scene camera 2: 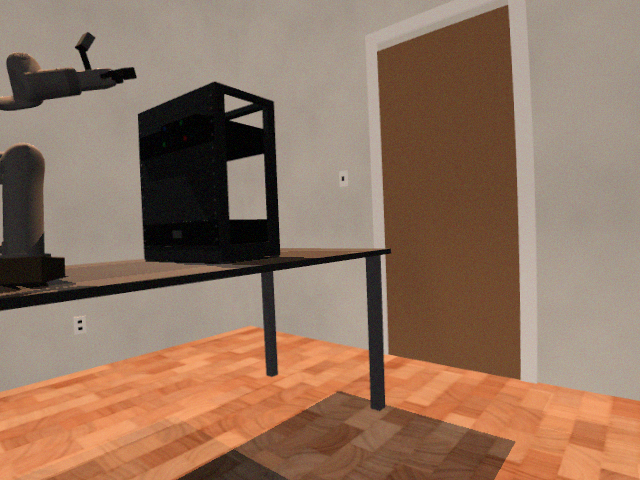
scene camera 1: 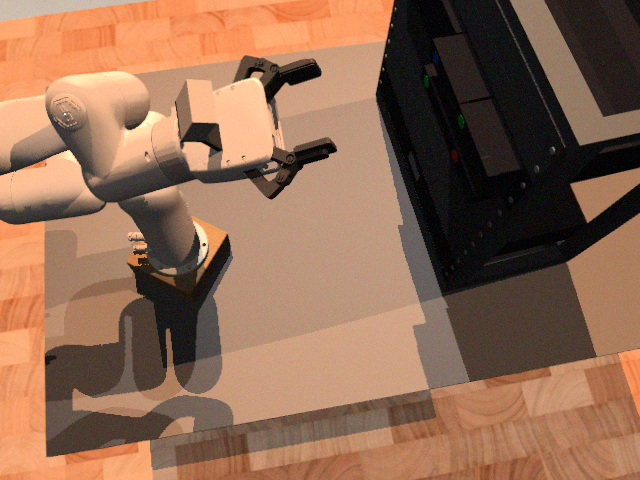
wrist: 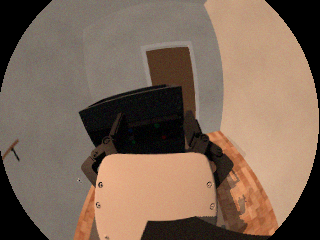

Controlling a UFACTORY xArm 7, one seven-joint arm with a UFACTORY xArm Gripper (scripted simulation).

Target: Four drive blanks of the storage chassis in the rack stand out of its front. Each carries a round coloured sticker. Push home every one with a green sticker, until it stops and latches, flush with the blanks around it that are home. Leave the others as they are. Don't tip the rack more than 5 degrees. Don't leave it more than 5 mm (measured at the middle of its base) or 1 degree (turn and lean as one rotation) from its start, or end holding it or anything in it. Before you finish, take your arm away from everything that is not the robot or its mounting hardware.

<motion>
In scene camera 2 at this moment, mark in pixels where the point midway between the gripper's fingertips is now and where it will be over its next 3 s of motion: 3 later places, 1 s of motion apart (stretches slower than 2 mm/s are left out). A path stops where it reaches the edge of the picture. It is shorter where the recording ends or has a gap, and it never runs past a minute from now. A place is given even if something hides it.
My gripper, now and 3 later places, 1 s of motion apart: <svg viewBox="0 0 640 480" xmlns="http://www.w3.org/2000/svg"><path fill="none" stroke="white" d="M128 75L131 96L129 113L126 121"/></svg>
</motion>
